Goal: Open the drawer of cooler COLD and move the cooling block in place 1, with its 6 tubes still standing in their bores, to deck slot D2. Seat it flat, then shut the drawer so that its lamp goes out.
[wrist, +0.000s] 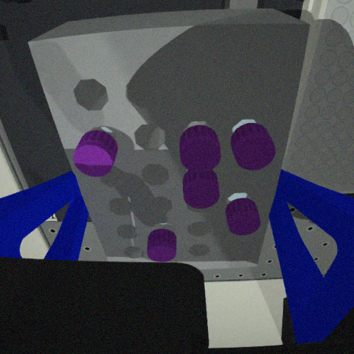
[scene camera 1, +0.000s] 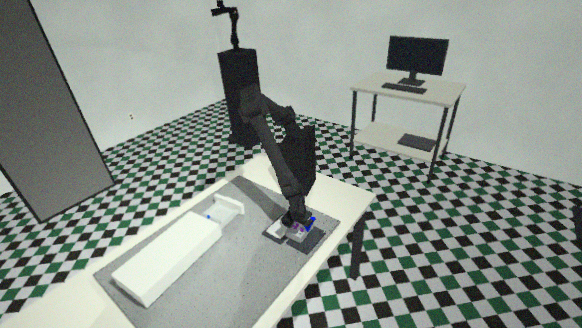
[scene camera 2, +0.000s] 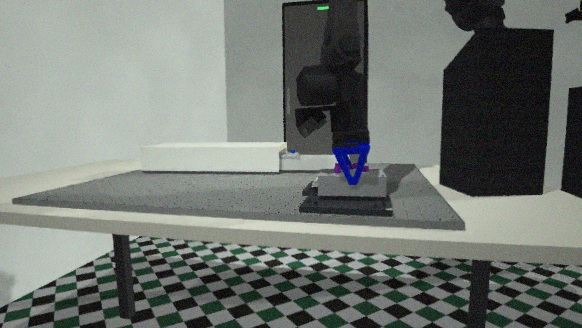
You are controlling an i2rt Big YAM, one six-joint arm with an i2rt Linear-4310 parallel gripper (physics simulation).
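Frame: origin at the arm's base, x ahead, y left, z up, level; centimetres.
Seen in the pictures: gripper, fingertip midpoint: (scene camera 1: 300,227) (scene camera 2: 354,180); arm's base, origin of the base link: (scene camera 1: 295,135) (scene camera 2: 494,52).
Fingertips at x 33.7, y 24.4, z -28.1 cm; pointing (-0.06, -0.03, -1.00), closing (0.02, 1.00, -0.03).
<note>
Offsets run from my fingertips to a thing's middle. "spot": to the spot under its first point. Level surfaces: height alone.
The grey cooling block @[dx +0.5, dy +0.0, dz -0.4 cm] (scene camera 1: 300,237) (scene camera 2: 327,188) (wrist: 240,75) is between the blue fingers of my gripper (scene camera 1: 300,227) (scene camera 2: 352,175) (wrist: 178,176), which is shut on its sides. Several purple-capped tubes (wrist: 200,147) stand in its bores. The block looks level, low over a dark deck plate @[dx +1.2, dy +4.0, dz -3.4 cm] (scene camera 1: 308,243) (scene camera 2: 345,207); whether it touches the plate cannot be told. The slot labels are not readable. The long white cooler @[spot: dx +47.0, dy -39.1, dz +3.9 cm] (scene camera 1: 167,252) (scene camera 2: 212,158) has its drawer @[spot: dx +11.6, dy -39.3, dz -3.2 cm] (scene camera 1: 227,216) (scene camera 2: 316,162) pulled open. A small yellow spot @[spot: dx +23.2, dy -40.2, dz +3.1 cm] (scene camera 2: 281,147) shows at the cooler's end; I cannot tell whether it is the lamp.
A white flat piece @[dx +2.8, dy -10.0, dz -2.6 cm] (scene camera 1: 275,229) lies on the dark plate beside the block. A small blue spot @[spot: dx +20.5, dy -42.9, dz +1.5 cm] (scene camera 1: 208,217) (scene camera 2: 293,151) shows at the drawer. The grey perforated board @[dz -4.5 cm] (scene camera 1: 235,270) (scene camera 2: 150,192) lies on the white table @[dz -5.8 cm] (scene camera 1: 345,192) (scene camera 2: 525,220). A dark pedestal (scene camera 2: 495,110) stands behind the table.
</note>
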